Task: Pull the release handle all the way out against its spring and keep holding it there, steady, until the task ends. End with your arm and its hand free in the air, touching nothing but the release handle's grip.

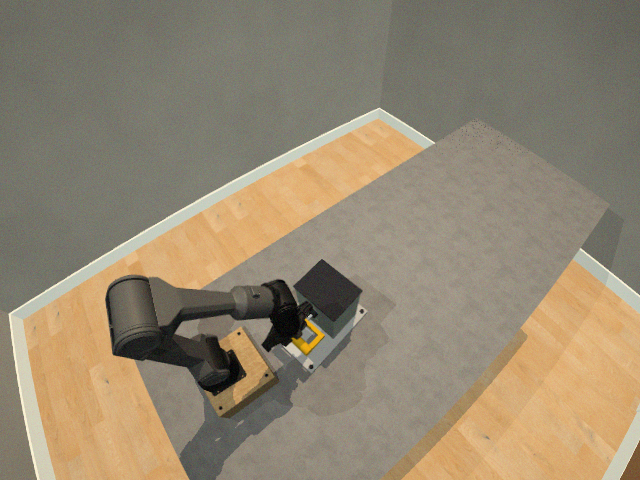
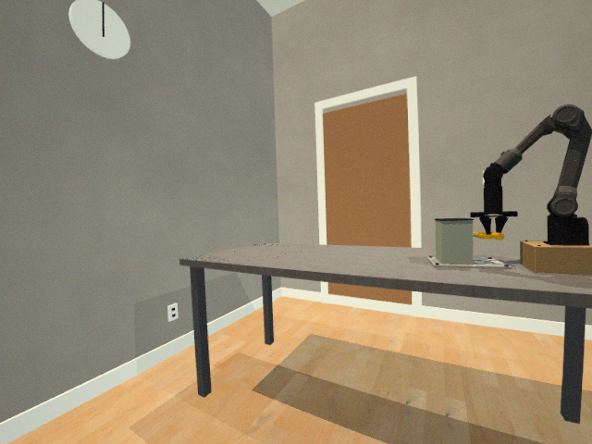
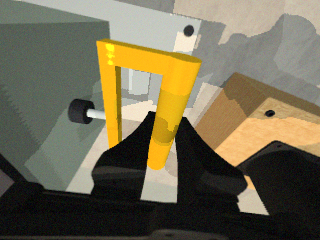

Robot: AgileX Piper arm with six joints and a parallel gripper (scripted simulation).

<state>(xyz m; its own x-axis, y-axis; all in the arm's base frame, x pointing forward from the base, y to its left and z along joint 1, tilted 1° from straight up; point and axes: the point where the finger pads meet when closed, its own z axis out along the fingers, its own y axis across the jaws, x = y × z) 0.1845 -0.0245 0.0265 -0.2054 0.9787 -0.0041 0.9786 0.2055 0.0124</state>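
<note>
My hand is 5 cm short of the yellow release handle and 1 cm to the right of it. Also, from my hand: light baseplate: 9 cm ahead, 2 cm to the left, 10 cm below.
</note>
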